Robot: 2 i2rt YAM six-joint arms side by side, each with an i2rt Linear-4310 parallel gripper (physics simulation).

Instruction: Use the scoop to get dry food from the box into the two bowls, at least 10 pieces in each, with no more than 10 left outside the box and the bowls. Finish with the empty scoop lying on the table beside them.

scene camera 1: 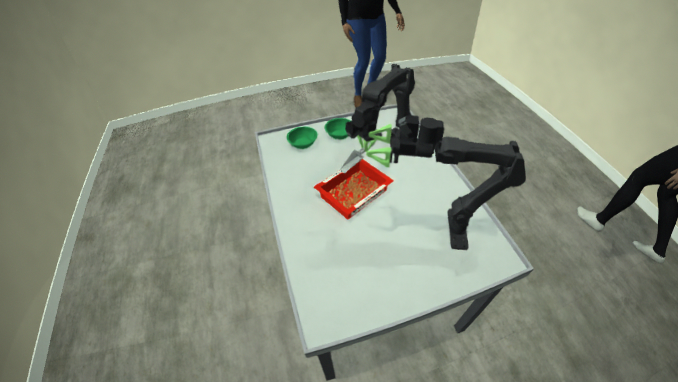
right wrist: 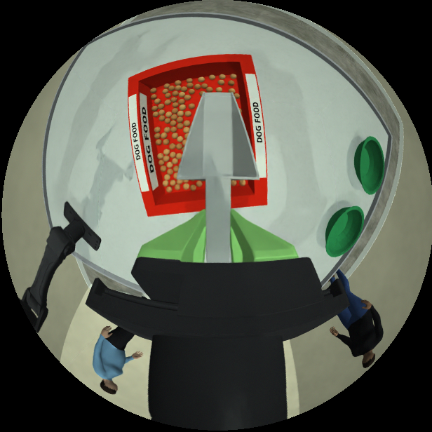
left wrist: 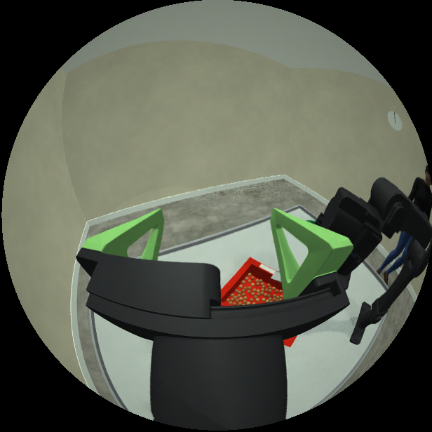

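Note:
The red box [scene camera 1: 348, 211] [left wrist: 235, 286] [right wrist: 260, 192] holds many brown food pieces. My right gripper [scene camera 1: 363, 146] [right wrist: 217, 215] is shut on the handle of the grey scoop [scene camera 1: 352, 160] [right wrist: 218, 135]. In the right wrist view the empty scoop blade shows over the box; in scene camera 1 it is by the box's upper edge. Two green bowls, one [scene camera 1: 302, 137] [right wrist: 370, 165] and another [scene camera 1: 338, 128] [right wrist: 345, 231], stand near the far table edge; no food shows in them. My left gripper [scene camera 1: 382, 145] [left wrist: 216, 214] is open and empty, to the right of the scoop in scene camera 1.
The white table [scene camera 1: 345, 300] carries the box and bowls. In scene camera 1 the right arm [scene camera 1: 392, 82] rises behind the left arm [scene camera 1: 475, 152], and the two grippers are close together. A person in blue trousers [scene camera 1: 369, 42] stands behind the table; another person [scene camera 1: 625, 192] is at the right.

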